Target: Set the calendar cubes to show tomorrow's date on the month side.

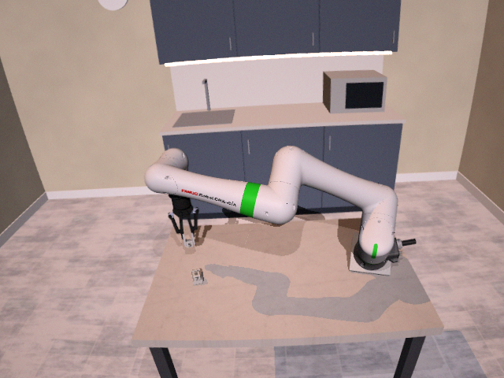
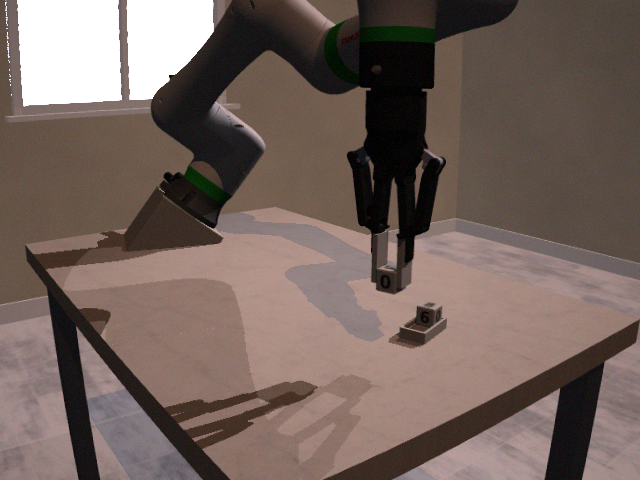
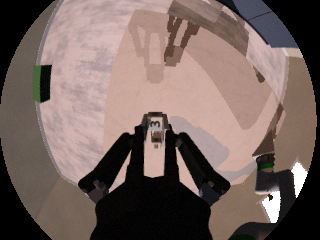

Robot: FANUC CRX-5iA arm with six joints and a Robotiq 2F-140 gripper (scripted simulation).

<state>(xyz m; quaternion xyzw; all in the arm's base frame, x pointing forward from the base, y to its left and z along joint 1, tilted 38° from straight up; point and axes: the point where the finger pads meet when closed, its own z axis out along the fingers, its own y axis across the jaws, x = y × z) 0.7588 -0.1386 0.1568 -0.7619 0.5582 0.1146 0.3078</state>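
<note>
The wooden calendar tray lies 13 cm below my hand, 10 cm to the left of it and 4 cm behind it.
</note>
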